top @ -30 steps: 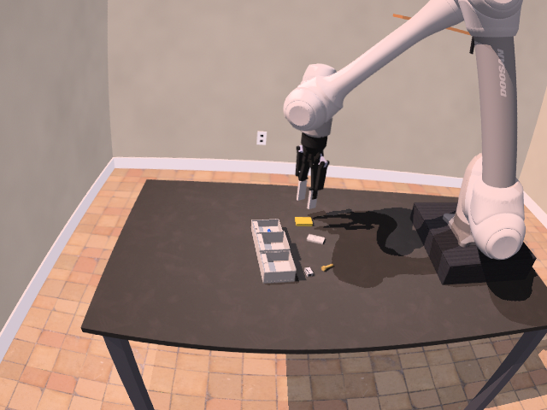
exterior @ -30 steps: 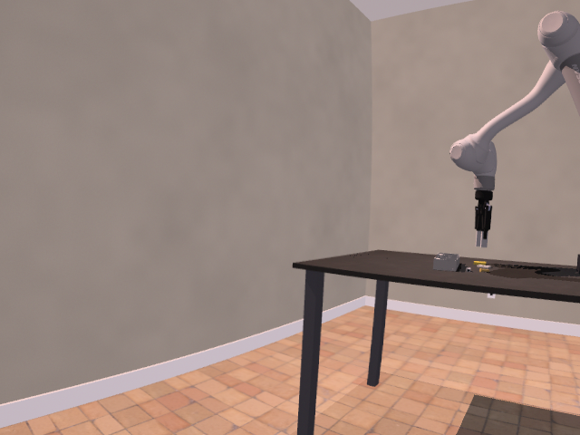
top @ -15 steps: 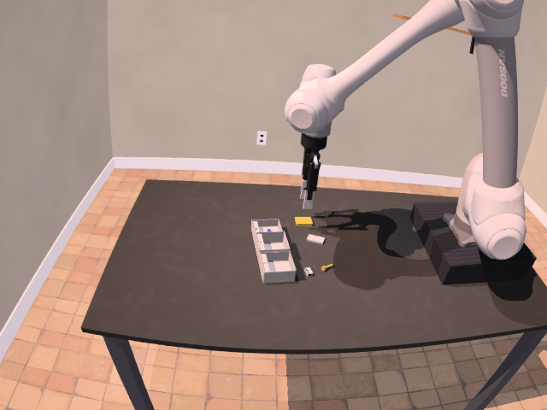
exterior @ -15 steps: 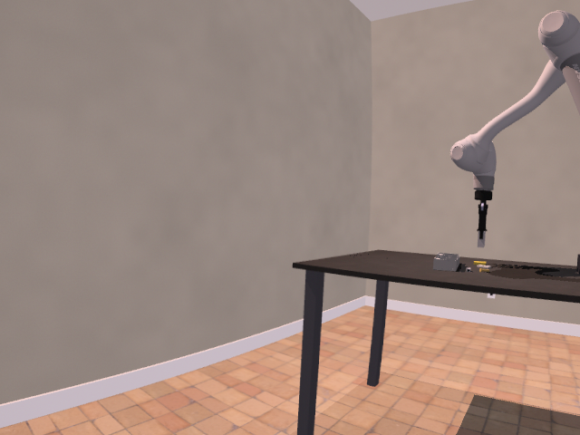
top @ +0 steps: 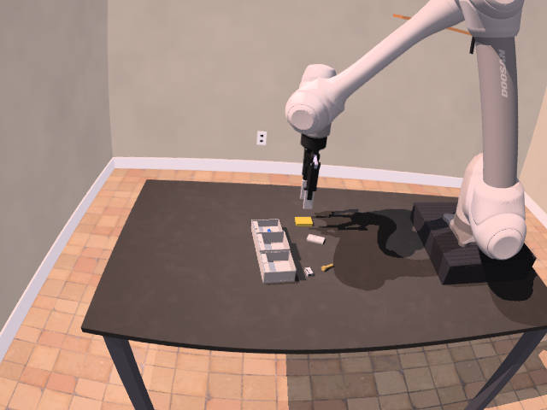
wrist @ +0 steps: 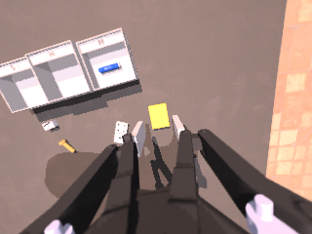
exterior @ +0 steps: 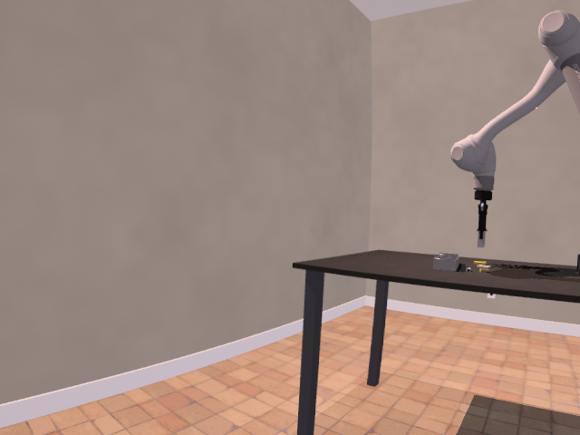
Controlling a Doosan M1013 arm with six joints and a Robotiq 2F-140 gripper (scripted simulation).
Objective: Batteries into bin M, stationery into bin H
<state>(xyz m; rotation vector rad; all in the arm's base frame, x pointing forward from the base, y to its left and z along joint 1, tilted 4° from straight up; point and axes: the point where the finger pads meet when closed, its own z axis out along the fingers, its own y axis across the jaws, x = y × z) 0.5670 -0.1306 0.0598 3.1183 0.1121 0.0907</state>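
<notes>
The yellow block lies 10 cm below my hand. Also, from my hand: small white block (3 cm behind, 9 cm to the left, 10 cm below); three joined white bins (11 cm ahead, 16 cm to the left, 8 cm below); small blue thing (11 cm ahead, 8 cm to the left, 9 cm below).
</notes>
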